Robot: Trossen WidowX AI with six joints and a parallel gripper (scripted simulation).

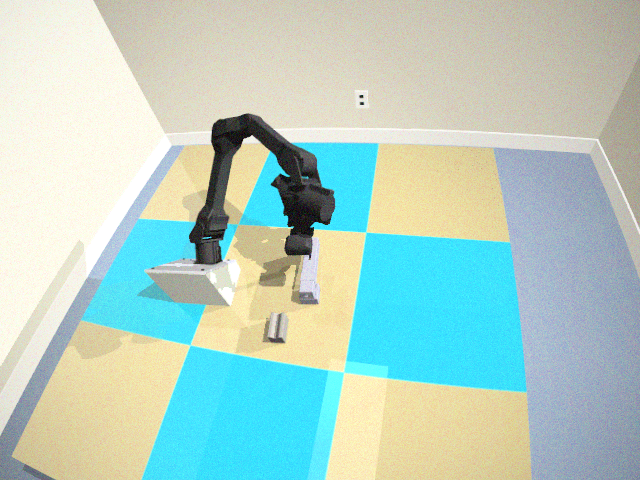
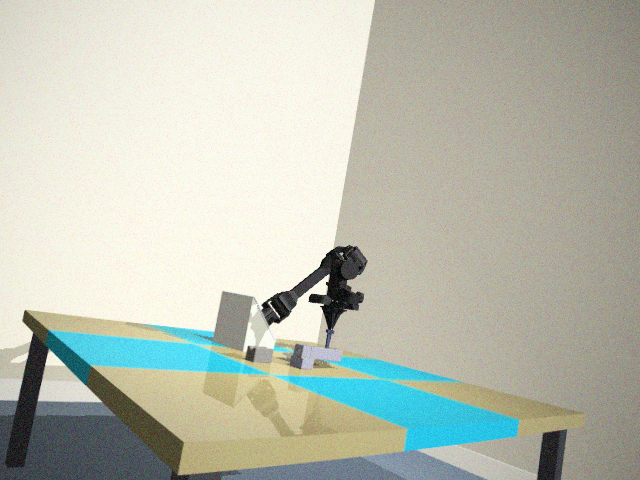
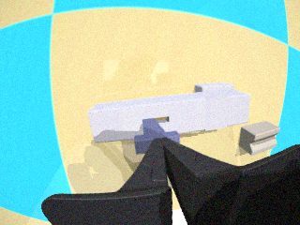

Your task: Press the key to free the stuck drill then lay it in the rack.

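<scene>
Right now the dark blue key is 30 mm below my gripper tip. Also, from my gripper tip: lavender grey block 40 mm to the right, 80 mm below; drill 60 mm to the right, 70 mm below; grey rack 80 mm behind, 200 mm to the right, 100 mm below.
</scene>
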